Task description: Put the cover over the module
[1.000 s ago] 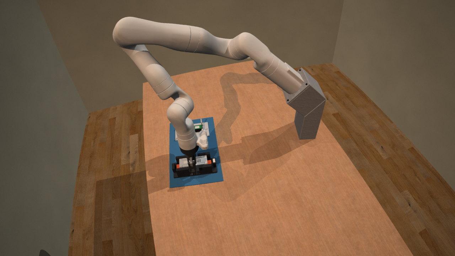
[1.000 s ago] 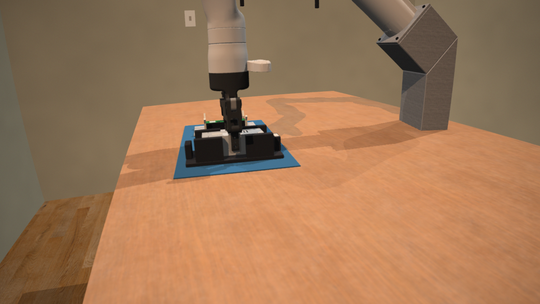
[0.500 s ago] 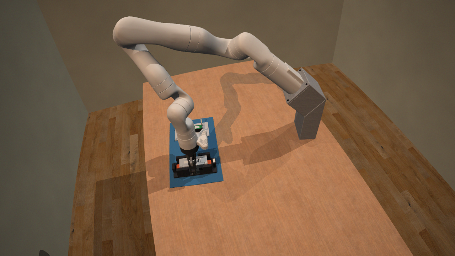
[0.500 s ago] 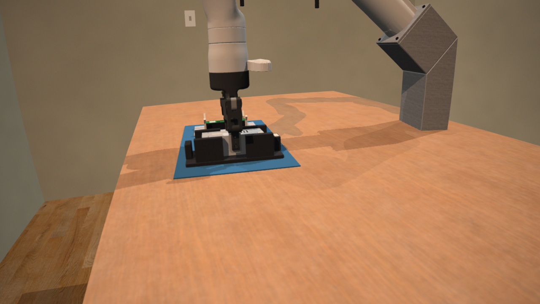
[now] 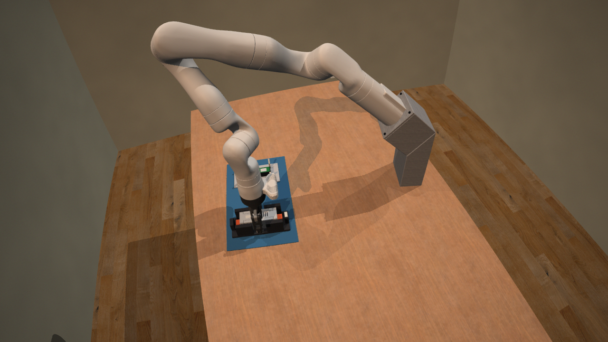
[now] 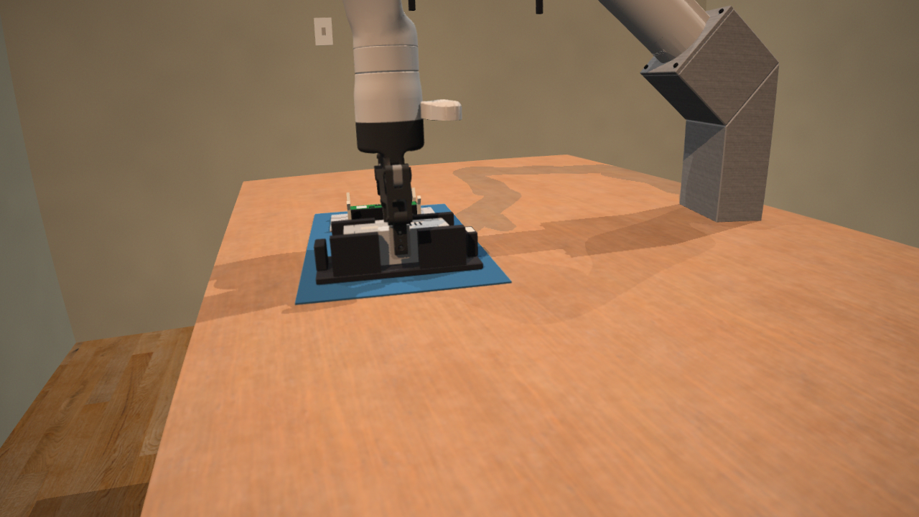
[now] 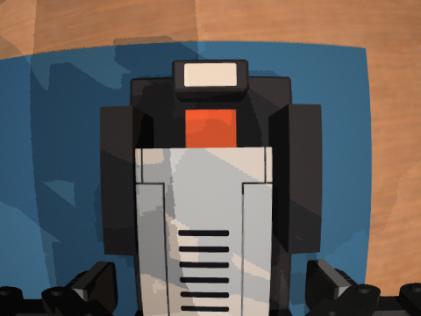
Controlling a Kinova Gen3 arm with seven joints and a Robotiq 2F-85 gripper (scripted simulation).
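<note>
Now: hand right at the light grey cover.
</note>
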